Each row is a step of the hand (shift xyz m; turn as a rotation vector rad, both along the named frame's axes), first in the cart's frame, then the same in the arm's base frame.
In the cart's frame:
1: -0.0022 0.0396 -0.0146 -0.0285 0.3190 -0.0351
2: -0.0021 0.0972 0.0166 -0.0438 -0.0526 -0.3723
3: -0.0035 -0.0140 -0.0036 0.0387 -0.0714 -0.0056
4: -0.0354 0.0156 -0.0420 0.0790 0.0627 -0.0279
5: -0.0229 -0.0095 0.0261 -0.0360 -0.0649 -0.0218
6: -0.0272 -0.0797 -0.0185 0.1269 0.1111 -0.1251
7: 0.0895 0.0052 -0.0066 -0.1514 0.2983 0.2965
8: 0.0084 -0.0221 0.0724 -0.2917 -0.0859 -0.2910
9: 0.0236 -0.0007 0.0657 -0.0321 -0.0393 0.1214
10: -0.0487 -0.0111 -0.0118 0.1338 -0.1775 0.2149
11: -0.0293 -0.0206 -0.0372 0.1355 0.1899 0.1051
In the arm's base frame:
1: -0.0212 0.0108 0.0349 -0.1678 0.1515 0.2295
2: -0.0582 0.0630 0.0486 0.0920 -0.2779 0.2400
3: 0.0115 -0.0082 -0.0046 0.0128 -0.0584 -0.0553
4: 0.0215 -0.0064 0.0525 -0.0987 -0.0239 0.0252
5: 0.0221 0.0245 -0.0143 0.0693 -0.0329 -0.0100
6: 0.0710 -0.0421 -0.0248 -0.1593 -0.0915 0.1017
7: -0.0737 -0.0428 -0.0285 -0.0804 0.4379 0.0401
8: 0.0017 0.0375 -0.0663 0.3033 -0.1232 0.2645
9: -0.0228 0.0367 -0.0548 0.0409 0.0826 -0.0938
10: 0.0462 0.0078 0.0210 -0.0136 0.0041 -0.3089
11: 0.0382 -0.0243 0.0247 -0.2295 0.1125 -0.0111

